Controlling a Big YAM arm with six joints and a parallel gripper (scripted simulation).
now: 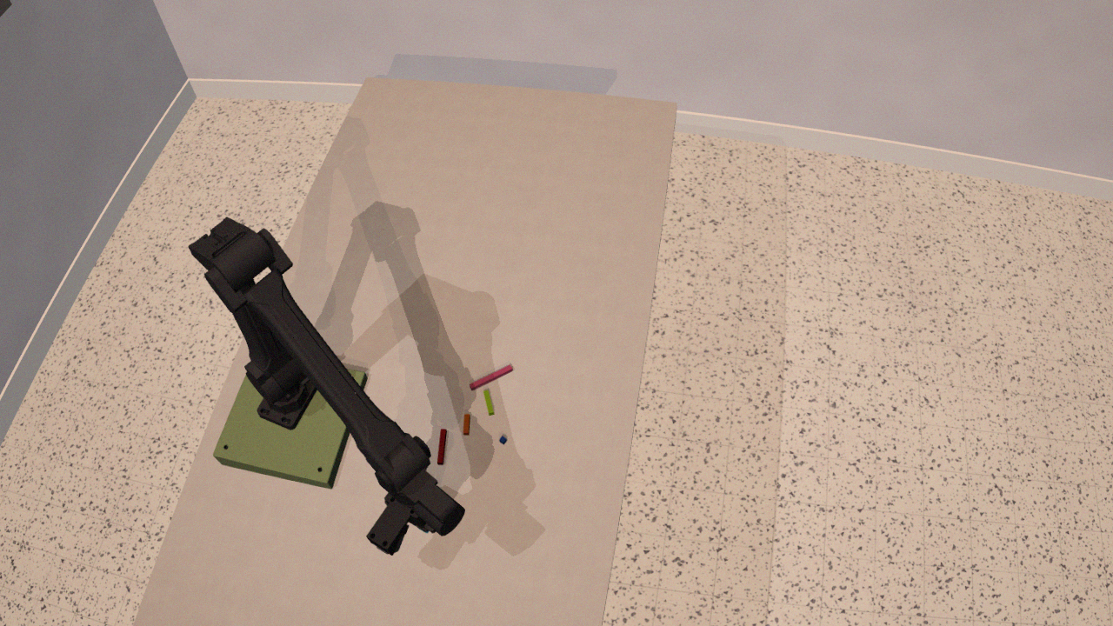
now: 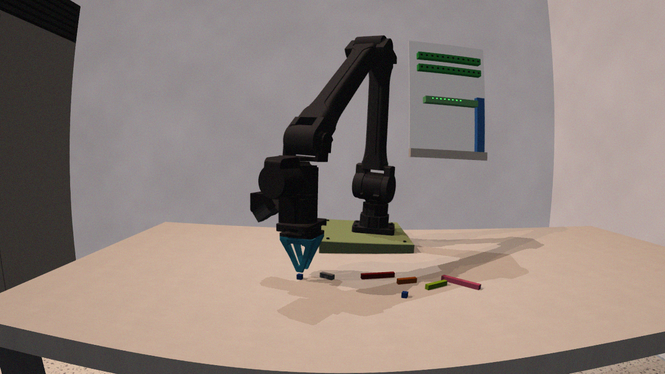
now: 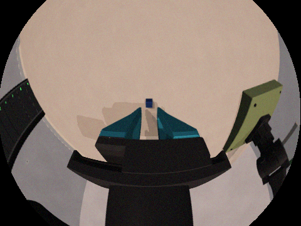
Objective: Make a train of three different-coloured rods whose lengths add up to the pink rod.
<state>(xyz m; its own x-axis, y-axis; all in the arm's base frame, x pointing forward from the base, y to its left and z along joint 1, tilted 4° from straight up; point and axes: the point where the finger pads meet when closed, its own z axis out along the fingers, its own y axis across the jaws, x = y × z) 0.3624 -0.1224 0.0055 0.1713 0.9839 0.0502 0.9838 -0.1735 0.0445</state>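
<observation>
The grey rod is 50 mm to the left of my hand, 20 mm below it and 20 mm behind it. From my hand the other things lie so: red rod (150 mm to the left, 40 mm behind, 20 mm below); lime rod (270 mm to the left, 20 mm below, 10 mm ahead); orange rod (210 mm to the left, 20 mm below, 20 mm behind).
</observation>
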